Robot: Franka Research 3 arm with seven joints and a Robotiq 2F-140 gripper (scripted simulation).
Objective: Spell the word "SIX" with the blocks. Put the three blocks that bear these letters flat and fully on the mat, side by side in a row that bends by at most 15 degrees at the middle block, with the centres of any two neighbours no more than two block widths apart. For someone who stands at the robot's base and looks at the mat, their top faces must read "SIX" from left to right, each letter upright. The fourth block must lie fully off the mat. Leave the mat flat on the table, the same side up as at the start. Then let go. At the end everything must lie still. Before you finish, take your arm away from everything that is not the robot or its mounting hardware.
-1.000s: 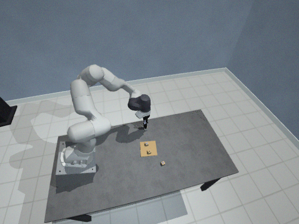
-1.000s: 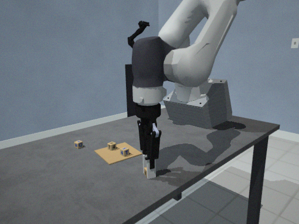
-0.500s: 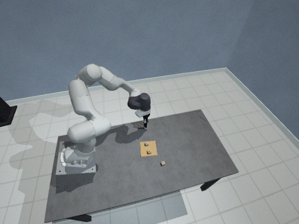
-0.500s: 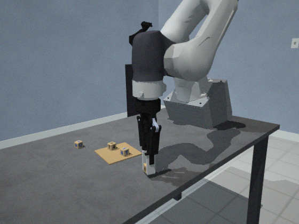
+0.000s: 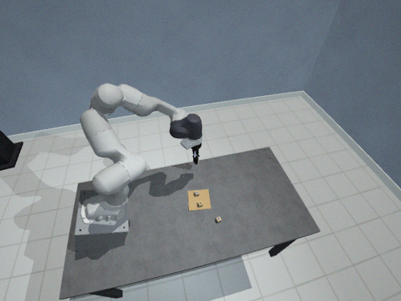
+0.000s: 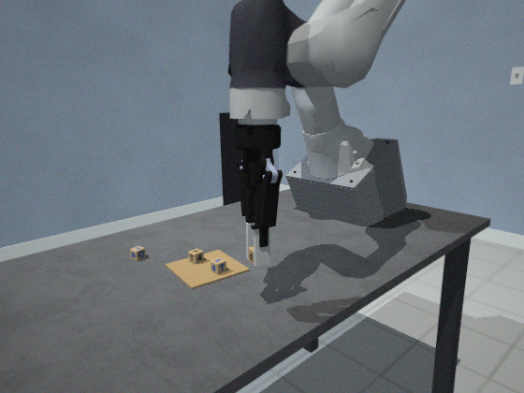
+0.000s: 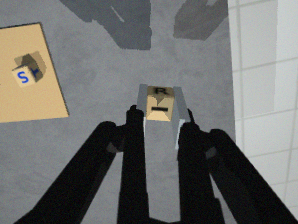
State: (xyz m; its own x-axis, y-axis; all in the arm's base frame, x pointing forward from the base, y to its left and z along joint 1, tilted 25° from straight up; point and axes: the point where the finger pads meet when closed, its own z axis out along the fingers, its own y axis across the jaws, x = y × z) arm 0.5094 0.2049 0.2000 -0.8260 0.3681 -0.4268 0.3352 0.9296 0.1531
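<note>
Now: hand 50 mm past the tan mat, 210 mm to the left of it and 130 mm above it.
</note>
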